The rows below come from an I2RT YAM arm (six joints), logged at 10 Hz.
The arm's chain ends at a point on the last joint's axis. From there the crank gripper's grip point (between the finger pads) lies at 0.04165 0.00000 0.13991 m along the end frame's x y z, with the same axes.
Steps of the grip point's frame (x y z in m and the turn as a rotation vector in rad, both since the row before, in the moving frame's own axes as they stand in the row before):
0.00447 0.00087 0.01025 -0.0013 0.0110 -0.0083
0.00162 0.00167 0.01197 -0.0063 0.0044 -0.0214
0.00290 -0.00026 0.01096 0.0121 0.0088 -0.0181
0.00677 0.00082 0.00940 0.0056 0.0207 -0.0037
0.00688 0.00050 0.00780 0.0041 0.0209 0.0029
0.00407 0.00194 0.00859 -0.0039 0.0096 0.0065
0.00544 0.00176 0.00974 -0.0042 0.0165 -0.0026
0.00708 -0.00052 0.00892 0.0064 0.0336 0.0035
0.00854 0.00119 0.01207 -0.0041 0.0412 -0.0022
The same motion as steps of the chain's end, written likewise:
0.00293 0.00104 0.01072 -0.0013 0.0110 -0.0083
0.00100 0.00169 0.01215 -0.0063 0.0044 -0.0214
0.00169 0.00220 0.01135 0.0121 0.0088 -0.0181
0.00388 0.00176 0.01029 0.0056 0.0207 -0.0037
0.00396 0.00095 0.00870 0.0041 0.0209 0.0029
0.00273 0.00112 0.00900 -0.0039 0.0096 0.0065
0.00314 0.00129 0.01045 -0.0042 0.0165 -0.0026
0.00240 0.00022 0.01040 0.0064 0.0336 0.0035
0.00281 0.00072 0.01391 -0.0041 0.0412 -0.0022

